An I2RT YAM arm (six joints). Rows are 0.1 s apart.
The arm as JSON. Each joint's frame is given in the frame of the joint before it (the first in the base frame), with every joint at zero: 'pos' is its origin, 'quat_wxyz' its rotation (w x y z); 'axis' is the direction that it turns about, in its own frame. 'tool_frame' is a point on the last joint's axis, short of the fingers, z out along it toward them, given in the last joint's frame.
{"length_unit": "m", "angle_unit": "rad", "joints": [
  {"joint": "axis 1", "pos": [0.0, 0.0, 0.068], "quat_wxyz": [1.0, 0.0, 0.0, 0.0], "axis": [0.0, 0.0, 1.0]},
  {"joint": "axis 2", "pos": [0.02, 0.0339, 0.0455], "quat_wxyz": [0.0, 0.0, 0.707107, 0.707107], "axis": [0.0, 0.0, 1.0]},
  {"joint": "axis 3", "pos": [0.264, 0.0, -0.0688], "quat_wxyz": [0.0, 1.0, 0.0, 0.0], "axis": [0.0, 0.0, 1.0]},
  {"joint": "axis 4", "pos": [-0.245, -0.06, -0.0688], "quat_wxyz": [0.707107, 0.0, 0.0, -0.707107], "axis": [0.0, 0.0, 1.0]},
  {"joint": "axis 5", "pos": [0.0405, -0.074, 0.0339], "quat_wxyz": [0.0, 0.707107, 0.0, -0.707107], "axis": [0.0, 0.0, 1.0]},
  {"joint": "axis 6", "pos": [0.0, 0.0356, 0.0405], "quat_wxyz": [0.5, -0.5, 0.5, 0.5], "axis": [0.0, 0.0, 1.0]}
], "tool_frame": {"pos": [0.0, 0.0, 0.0], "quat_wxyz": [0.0, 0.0, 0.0, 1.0]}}
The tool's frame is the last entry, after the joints.
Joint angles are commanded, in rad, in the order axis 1, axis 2, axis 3, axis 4, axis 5, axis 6. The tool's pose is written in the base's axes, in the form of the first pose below.
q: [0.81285, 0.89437, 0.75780, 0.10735, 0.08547, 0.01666]
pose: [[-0.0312 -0.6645 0.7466 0.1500], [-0.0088 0.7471 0.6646 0.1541], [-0.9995 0.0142 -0.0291 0.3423], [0 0 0 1]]
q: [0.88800, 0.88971, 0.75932, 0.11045, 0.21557, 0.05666]
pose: [[-0.0478 -0.6212 0.7822 0.1405], [0.0289 0.7819 0.6227 0.1606], [-0.9984 0.0524 -0.0195 0.3441], [0 0 0 1]]
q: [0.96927, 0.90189, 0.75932, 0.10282, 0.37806, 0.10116]
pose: [[-0.0787 -0.5524 0.8299 0.1321], [0.0512 0.8291 0.5568 0.1693], [-0.9956 0.0863 -0.0369 0.3409], [0 0 0 1]]
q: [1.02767, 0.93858, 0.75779, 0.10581, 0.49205, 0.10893]
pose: [[-0.0940 -0.5038 0.8587 0.1285], [0.0296 0.8607 0.5083 0.1804], [-0.9951 0.0732 -0.0660 0.3335], [0 0 0 1]]
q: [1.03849, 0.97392, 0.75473, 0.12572, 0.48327, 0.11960]
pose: [[-0.1100 -0.5187 0.8478 0.1304], [0.0213 0.8516 0.5238 0.1888], [-0.9937 0.0757 -0.0826 0.3273], [0 0 0 1]]
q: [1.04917, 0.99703, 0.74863, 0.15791, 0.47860, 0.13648]
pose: [[-0.1182 -0.5299 0.8398 0.1309], [0.0367 0.8428 0.5370 0.1948], [-0.9923 0.0943 -0.0802 0.3236], [0 0 0 1]]
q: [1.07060, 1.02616, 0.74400, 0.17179, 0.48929, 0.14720]
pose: [[-0.1330 -0.5368 0.8332 0.1298], [0.0266 0.8384 0.5444 0.2026], [-0.9908 0.0946 -0.0972 0.3171], [0 0 0 1]]
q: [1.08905, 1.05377, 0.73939, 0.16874, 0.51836, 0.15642]
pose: [[-0.1510 -0.5255 0.8373 0.1291], [0.0033 0.8467 0.5321 0.2088], [-0.9885 0.0831 -0.1261 0.3091], [0 0 0 1]]
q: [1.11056, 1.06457, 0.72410, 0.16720, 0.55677, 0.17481]
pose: [[-0.1675 -0.5080 0.8449 0.1260], [-0.0054 0.8575 0.5145 0.2117], [-0.9859 0.0816 -0.1464 0.3012], [0 0 0 1]]
